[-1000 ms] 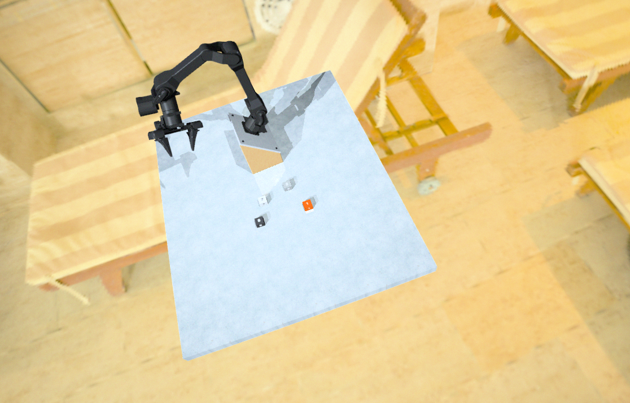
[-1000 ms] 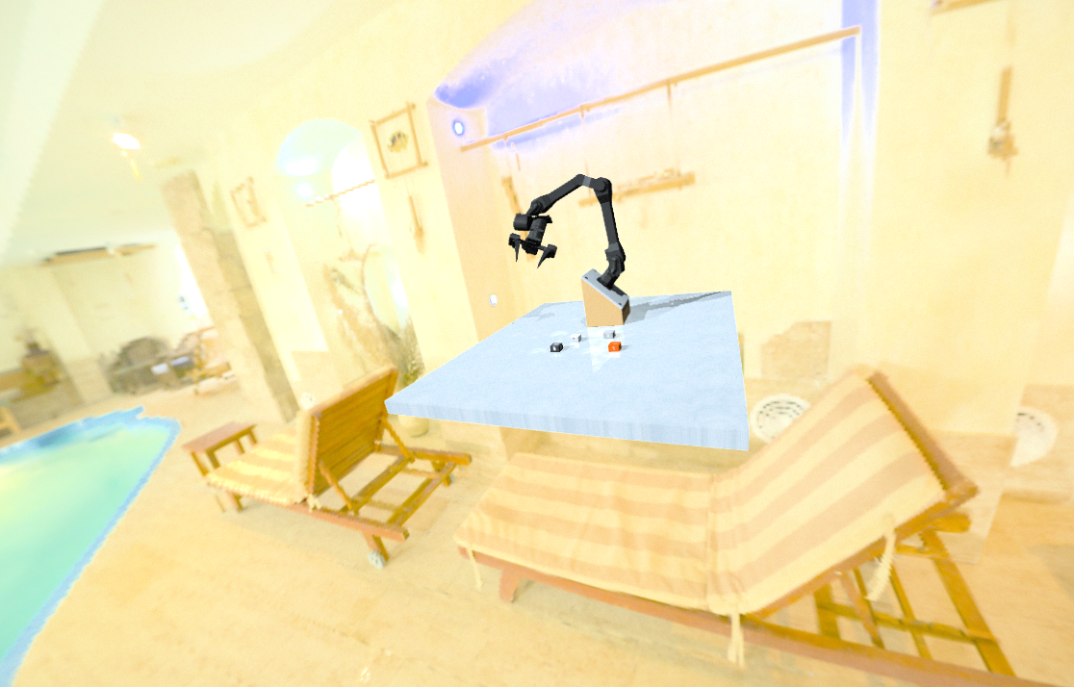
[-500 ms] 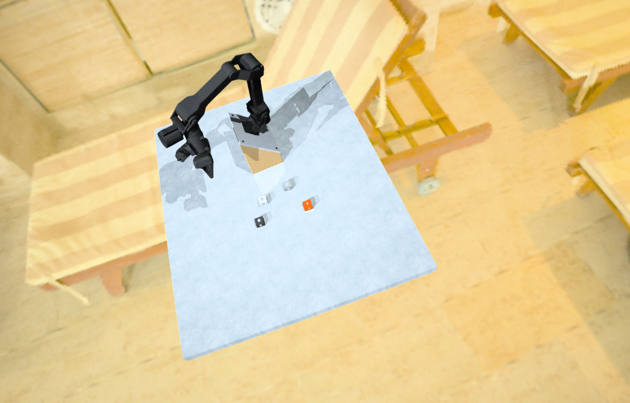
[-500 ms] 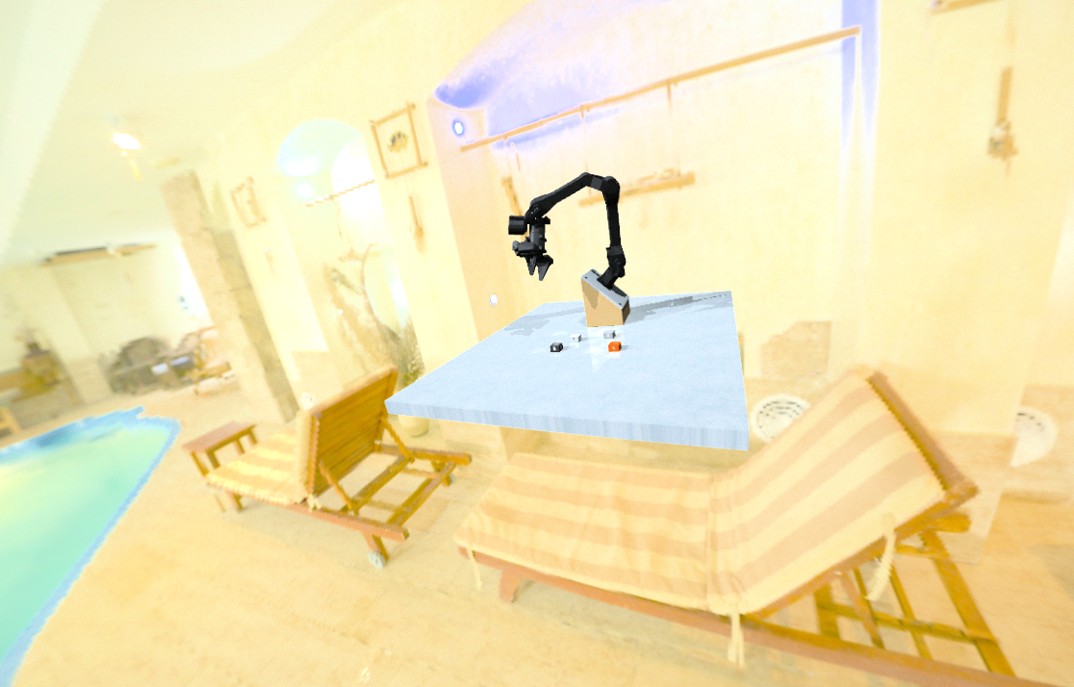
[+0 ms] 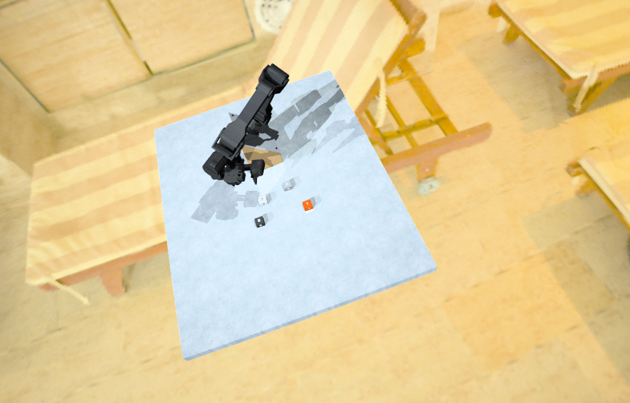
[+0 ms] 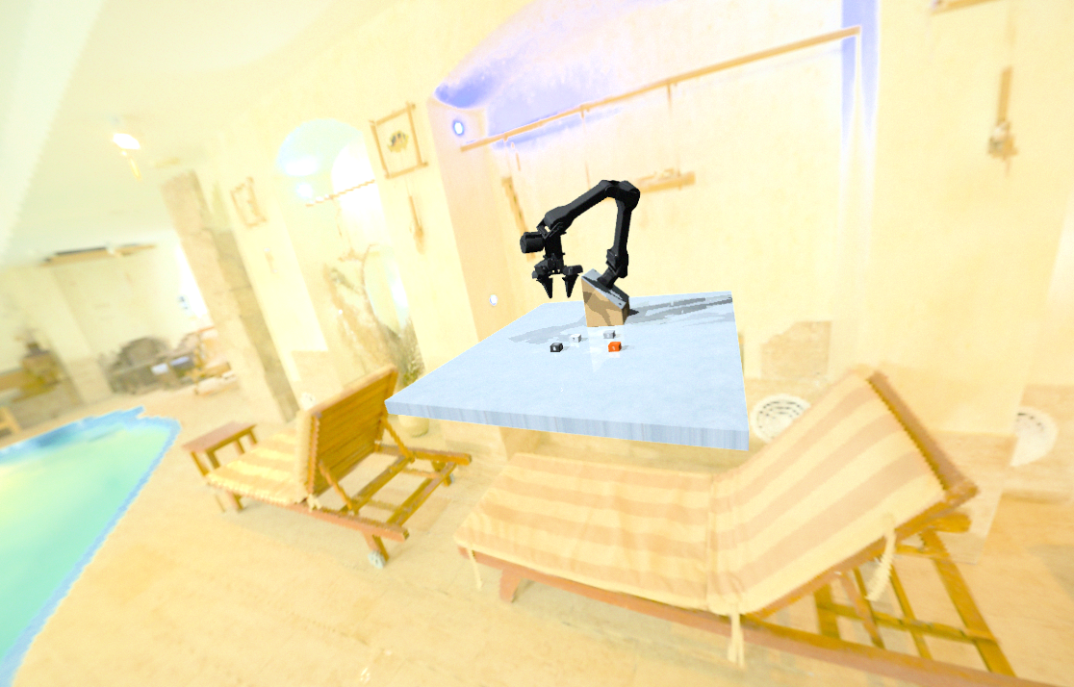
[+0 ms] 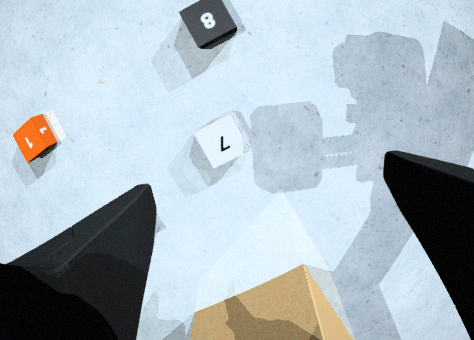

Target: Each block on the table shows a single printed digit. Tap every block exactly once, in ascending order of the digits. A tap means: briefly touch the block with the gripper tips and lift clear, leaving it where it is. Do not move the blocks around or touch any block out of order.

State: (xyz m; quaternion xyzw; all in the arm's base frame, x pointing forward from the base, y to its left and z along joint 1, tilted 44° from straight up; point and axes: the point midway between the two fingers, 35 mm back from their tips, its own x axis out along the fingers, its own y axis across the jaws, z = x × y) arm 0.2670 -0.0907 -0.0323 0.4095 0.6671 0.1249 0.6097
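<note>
Right now my gripper tip is 190 mm to the right of the orange block, 140 mm above it and 90 mm short of it. Round my gripper tip: white block: 140 mm below, 30 mm to the left, 10 mm behind; then grey block: 140 mm to the left, 140 mm below, 30 mm behind; then black block: 140 mm below, 80 mm ahead, 10 mm to the right.
</note>
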